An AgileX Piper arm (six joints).
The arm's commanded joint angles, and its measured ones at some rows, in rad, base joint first. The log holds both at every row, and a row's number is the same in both.
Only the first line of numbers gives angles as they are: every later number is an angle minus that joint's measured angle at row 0.
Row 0, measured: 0.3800, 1.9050, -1.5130, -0.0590, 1.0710, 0.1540
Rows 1 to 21, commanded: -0.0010, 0.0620, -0.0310, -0.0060, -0.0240, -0.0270; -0.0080, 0.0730, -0.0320, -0.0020, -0.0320, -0.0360; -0.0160, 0.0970, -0.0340, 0.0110, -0.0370, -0.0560; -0.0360, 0.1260, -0.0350, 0.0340, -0.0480, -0.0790; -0.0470, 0.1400, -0.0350, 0.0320, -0.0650, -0.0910; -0.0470, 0.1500, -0.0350, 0.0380, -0.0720, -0.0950; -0.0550, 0.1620, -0.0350, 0.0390, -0.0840, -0.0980; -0.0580, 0.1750, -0.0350, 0.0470, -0.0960, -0.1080; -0.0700, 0.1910, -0.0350, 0.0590, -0.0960, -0.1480; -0.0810, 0.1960, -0.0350, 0.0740, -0.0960, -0.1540; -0.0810, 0.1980, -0.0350, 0.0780, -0.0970, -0.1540; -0.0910, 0.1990, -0.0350, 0.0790, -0.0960, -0.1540; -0.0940, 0.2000, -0.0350, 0.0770, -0.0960, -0.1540; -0.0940, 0.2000, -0.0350, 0.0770, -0.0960, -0.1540; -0.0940, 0.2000, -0.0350, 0.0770, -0.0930, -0.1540; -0.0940, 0.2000, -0.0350, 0.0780, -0.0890, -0.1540; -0.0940, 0.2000, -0.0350, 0.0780, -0.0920, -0.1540; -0.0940, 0.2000, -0.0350, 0.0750, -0.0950, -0.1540; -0.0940, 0.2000, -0.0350, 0.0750, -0.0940, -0.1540; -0.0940, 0.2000, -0.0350, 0.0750, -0.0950, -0.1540; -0.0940, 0.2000, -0.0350, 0.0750, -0.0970, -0.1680
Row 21, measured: -0.0910, 0.1950, -0.0320, 0.0710, -0.0950, -0.1470
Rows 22 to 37, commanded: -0.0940, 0.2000, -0.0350, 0.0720, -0.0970, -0.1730; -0.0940, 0.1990, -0.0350, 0.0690, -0.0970, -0.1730; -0.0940, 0.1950, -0.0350, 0.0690, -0.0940, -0.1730; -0.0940, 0.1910, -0.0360, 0.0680, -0.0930, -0.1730; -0.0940, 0.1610, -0.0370, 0.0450, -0.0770, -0.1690; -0.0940, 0.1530, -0.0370, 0.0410, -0.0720, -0.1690; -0.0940, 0.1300, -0.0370, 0.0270, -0.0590, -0.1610; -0.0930, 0.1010, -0.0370, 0.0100, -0.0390, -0.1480; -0.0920, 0.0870, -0.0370, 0.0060, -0.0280, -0.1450; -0.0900, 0.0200, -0.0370, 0.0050, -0.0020, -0.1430; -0.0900, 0.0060, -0.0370, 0.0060, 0.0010, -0.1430; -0.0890, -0.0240, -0.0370, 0.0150, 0.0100, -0.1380; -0.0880, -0.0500, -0.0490, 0.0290, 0.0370, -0.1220; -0.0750, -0.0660, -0.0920, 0.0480, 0.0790, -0.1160; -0.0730, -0.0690, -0.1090, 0.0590, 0.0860, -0.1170; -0.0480, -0.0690, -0.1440, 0.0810, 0.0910, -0.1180
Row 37, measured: -0.0720, -0.0580, -0.1020, 0.0470, 0.0710, -0.1210
